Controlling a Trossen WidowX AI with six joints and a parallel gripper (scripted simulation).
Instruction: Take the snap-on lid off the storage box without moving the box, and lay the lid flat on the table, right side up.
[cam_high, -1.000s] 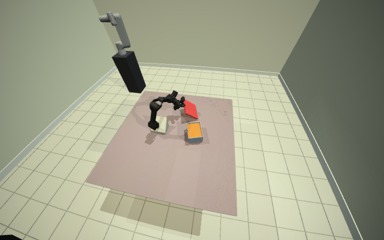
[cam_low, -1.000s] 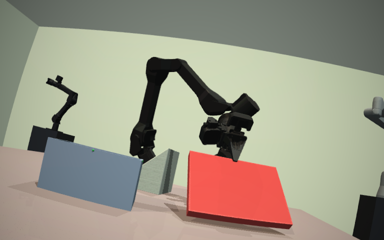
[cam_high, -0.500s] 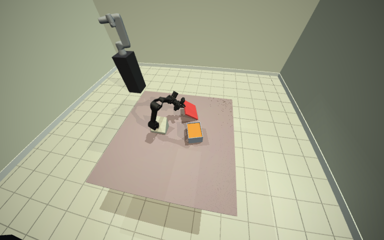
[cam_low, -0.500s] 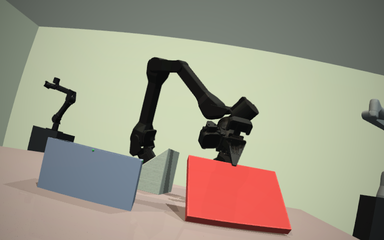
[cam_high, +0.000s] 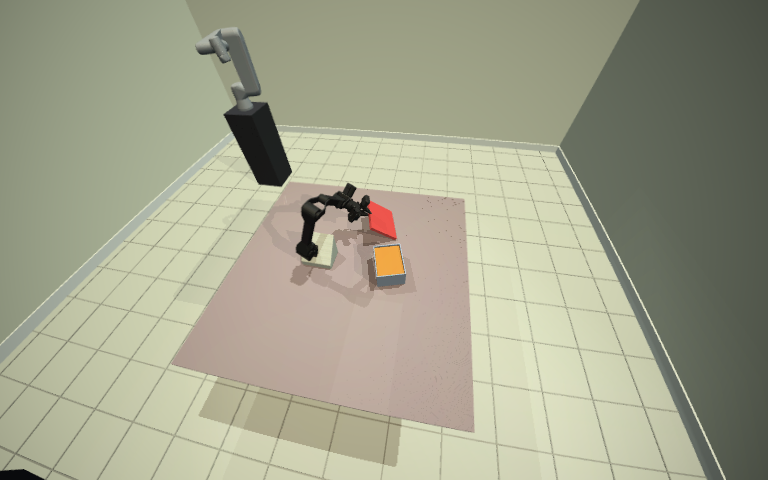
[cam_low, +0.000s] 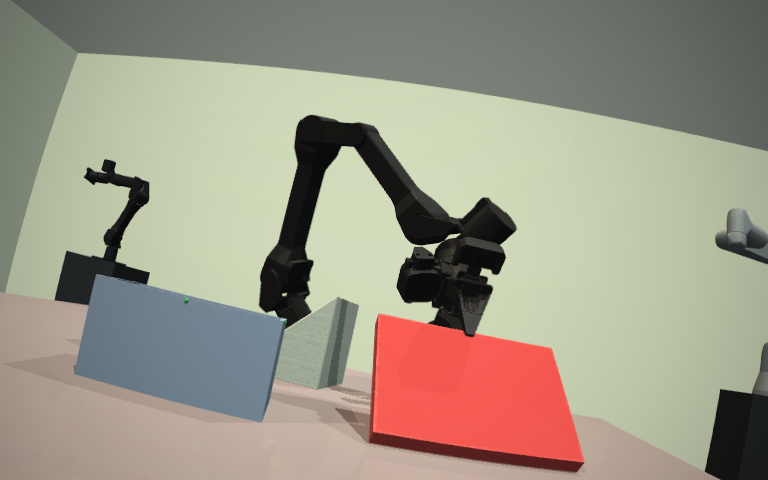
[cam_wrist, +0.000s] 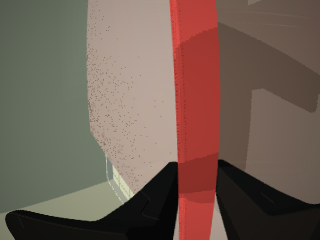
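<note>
Right now the red lid is 6 cm ahead of my gripper tip, 5 cm below it and 2 cm to the left of it. The rest, counted from my gripper tip: storage box 28 cm to the right, 16 cm ahead, 7 cm below.
</note>
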